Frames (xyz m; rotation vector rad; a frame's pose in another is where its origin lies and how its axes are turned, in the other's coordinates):
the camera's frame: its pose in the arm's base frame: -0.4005 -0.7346 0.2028 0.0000 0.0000 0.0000
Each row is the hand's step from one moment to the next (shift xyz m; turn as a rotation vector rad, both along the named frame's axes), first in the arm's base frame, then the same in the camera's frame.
Working: the arm's base frame: its pose in the camera's frame: 0.4005 0.7346 -0.2028 0.0000 0.0000 0.0000

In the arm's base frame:
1: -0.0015 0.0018 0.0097 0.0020 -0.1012 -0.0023
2: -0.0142 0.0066 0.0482 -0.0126 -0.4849 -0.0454
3: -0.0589 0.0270 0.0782 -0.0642 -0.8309 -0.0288
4: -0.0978 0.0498 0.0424 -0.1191 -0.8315 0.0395
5: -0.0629 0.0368 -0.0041 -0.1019 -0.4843 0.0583
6: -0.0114 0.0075 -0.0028 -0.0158 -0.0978 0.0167
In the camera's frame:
1: -0.0015 0.0018 0.0097 0.0020 -0.1012 -0.0023
2: -0.0142 0.0066 0.0482 -0.0126 -0.4849 -0.0454
3: -0.0589 0.0270 0.0782 -0.0642 -0.8309 -0.0288
4: -0.0978 0.0498 0.0424 -0.1191 -0.8315 0.0395
5: -0.0629 0.0368 -0.0041 -0.1019 -0.4843 0.0583
6: -0.0114 0.0075 -0.0028 -0.0158 -0.0978 0.0167

